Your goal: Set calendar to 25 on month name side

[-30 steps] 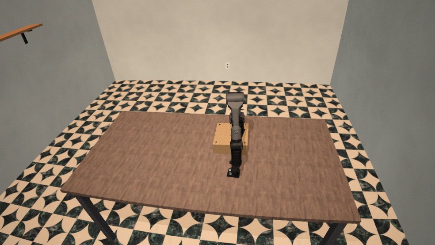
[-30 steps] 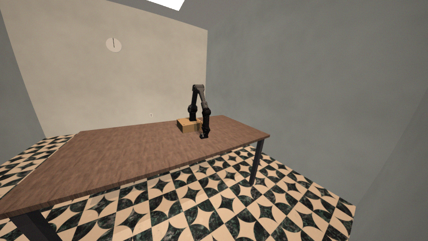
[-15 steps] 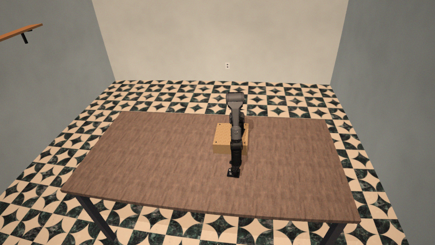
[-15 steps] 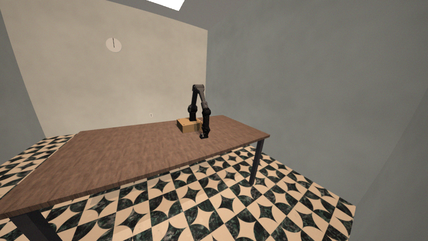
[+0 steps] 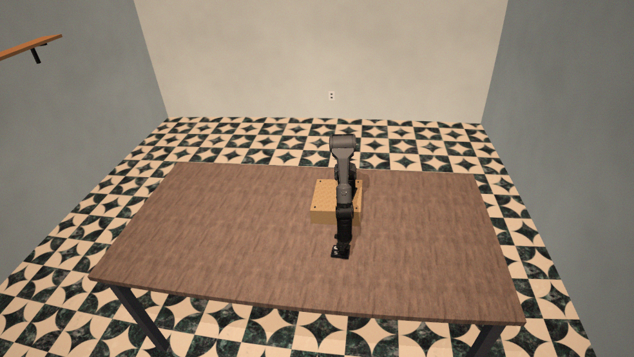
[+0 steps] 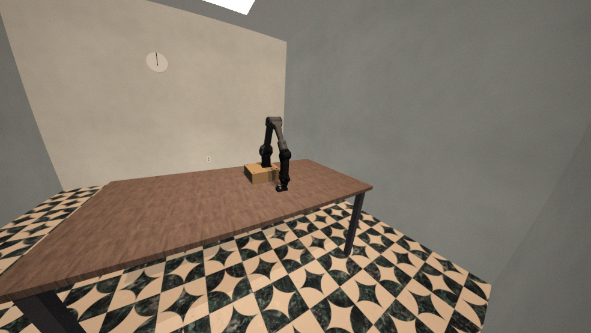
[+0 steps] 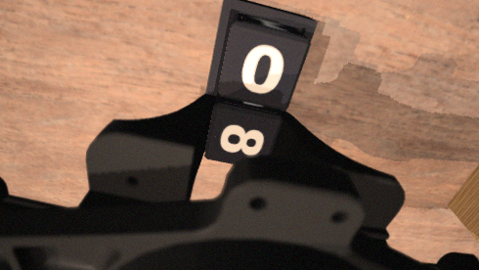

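Right now the tray is 2 cm to the right of my hand and 2 cm below it. Also, from my hand: dark cube (3 cm to the right).
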